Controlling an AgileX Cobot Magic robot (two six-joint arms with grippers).
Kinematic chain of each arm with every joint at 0, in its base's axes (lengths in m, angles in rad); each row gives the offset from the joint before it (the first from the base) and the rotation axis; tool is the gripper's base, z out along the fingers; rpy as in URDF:
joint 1: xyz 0 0 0.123 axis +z
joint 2: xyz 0 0 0 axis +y
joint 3: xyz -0.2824 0 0.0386 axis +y
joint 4: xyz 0.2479 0 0.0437 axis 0.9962 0 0.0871
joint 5: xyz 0 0 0 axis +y
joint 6: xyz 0.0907 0 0.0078 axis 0.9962 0 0.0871
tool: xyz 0 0 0 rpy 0 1.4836 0
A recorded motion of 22 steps. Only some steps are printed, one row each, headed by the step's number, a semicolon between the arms.
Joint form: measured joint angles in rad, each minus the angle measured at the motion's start. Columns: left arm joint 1, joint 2, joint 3, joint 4, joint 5, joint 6; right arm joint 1, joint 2, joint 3, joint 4, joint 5, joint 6.
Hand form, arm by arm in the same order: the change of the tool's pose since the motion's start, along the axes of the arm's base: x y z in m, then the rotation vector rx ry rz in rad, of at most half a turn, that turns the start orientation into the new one. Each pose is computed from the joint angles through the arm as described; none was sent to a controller.
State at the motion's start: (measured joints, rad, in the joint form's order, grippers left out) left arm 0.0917 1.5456 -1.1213 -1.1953 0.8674 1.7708; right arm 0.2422 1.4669 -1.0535 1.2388 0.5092 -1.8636
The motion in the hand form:
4: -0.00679 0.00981 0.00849 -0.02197 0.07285 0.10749; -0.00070 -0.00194 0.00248 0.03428 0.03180 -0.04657
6: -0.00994 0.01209 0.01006 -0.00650 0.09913 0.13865; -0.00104 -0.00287 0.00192 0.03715 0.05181 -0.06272
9: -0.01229 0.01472 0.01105 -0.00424 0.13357 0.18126; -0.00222 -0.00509 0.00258 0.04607 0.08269 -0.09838
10: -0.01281 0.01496 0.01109 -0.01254 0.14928 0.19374; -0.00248 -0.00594 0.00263 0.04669 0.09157 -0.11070
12: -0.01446 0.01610 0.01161 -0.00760 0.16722 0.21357; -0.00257 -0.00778 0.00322 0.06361 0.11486 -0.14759
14: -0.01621 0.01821 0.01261 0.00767 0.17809 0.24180; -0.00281 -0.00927 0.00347 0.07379 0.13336 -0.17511
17: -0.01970 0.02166 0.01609 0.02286 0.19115 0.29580; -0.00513 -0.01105 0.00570 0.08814 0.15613 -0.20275
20: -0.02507 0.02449 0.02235 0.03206 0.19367 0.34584; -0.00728 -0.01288 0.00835 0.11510 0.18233 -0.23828
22: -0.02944 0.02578 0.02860 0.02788 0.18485 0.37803; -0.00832 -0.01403 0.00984 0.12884 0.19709 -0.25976
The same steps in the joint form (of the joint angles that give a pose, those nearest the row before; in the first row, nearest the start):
4: 0.0219 -0.0406 -0.0008 0.0791 -0.0237 -0.1819; 0.0000 -0.0096 0.0000 -0.0213 -0.0186 0.0852
6: 0.0229 -0.0555 -0.0008 0.1342 -0.0344 -0.2508; 0.0000 -0.0115 0.0000 -0.0540 -0.0229 0.1363
9: 0.0246 -0.0671 -0.0008 0.1844 -0.0460 -0.3327; 0.0000 -0.0197 0.0000 -0.1140 -0.0344 0.2335
10: 0.0246 -0.0689 -0.0008 0.1933 -0.0457 -0.3608; 0.0000 -0.0221 0.0000 -0.1364 -0.0392 0.2657
12: 0.0246 -0.0758 -0.0008 0.2246 -0.0490 -0.4045; 0.0000 -0.0267 0.0000 -0.1732 -0.0539 0.3422
14: 0.0246 -0.0855 -0.0008 0.2674 -0.0619 -0.4519; 0.0000 -0.0304 0.0000 -0.2092 -0.0634 0.4062
17: 0.0246 -0.1059 -0.0008 0.3338 -0.0846 -0.5370; 0.0000 -0.0423 0.0000 -0.2600 -0.0649 0.4919
20: 0.0246 -0.1344 -0.0009 0.3949 -0.1014 -0.6183; 0.0000 -0.0545 0.0000 -0.3033 -0.0691 0.5849
22: 0.0246 -0.1581 -0.0008 0.4223 -0.1137 -0.6652; 0.0000 -0.0609 -0.0009 -0.3338 -0.0715 0.6426

